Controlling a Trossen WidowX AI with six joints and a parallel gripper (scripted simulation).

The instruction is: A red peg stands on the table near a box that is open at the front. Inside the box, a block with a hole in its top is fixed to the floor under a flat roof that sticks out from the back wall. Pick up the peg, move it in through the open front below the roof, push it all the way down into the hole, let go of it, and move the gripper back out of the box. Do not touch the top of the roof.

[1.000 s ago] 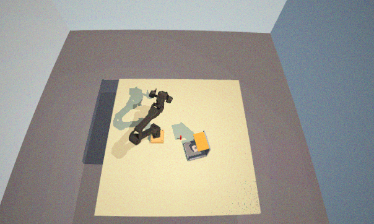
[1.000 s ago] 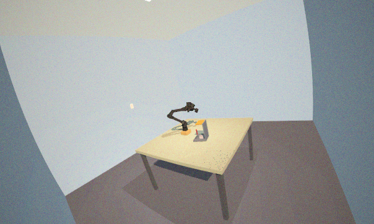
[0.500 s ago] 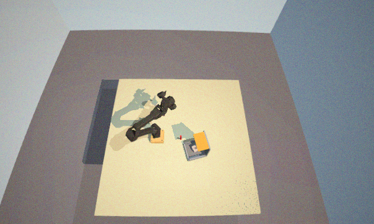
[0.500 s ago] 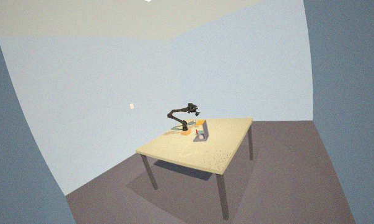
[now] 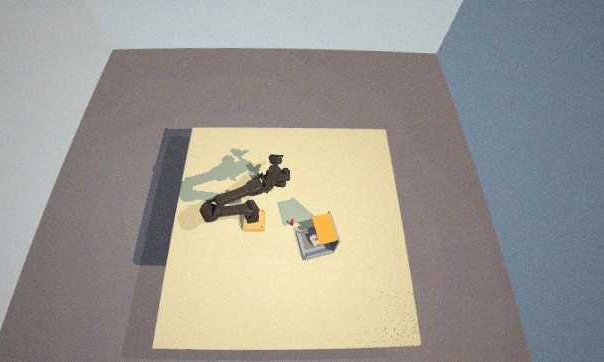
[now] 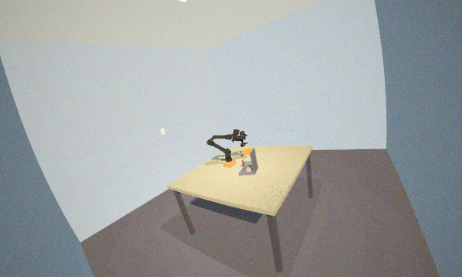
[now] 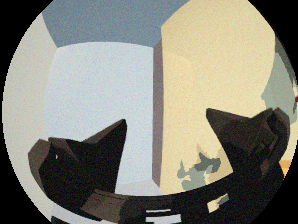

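Right now the red peg is 27 cm to the right of my gripper tip and 20 cm below it. The rest, counted from my gripper tip: orange roof: 38 cm to the right, 14 cm ahead, 2 cm below.
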